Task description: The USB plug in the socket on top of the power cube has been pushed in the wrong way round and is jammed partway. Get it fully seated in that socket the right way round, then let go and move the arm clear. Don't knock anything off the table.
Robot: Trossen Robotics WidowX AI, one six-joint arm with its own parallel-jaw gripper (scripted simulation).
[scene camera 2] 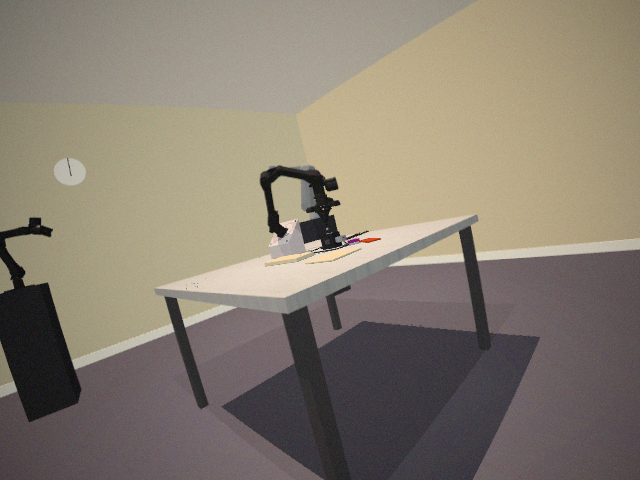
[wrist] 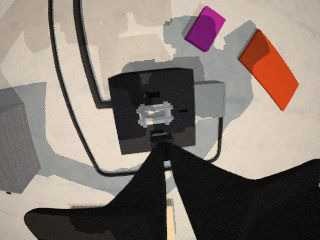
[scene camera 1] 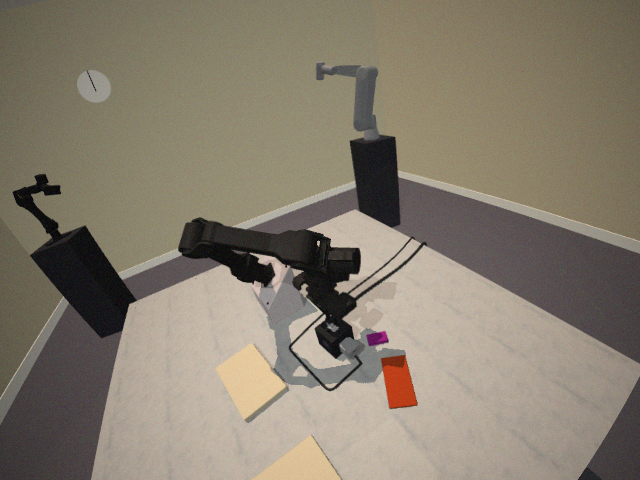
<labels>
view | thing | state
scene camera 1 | my gripper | -
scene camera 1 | orange flat card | -
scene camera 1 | black power cube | -
</labels>
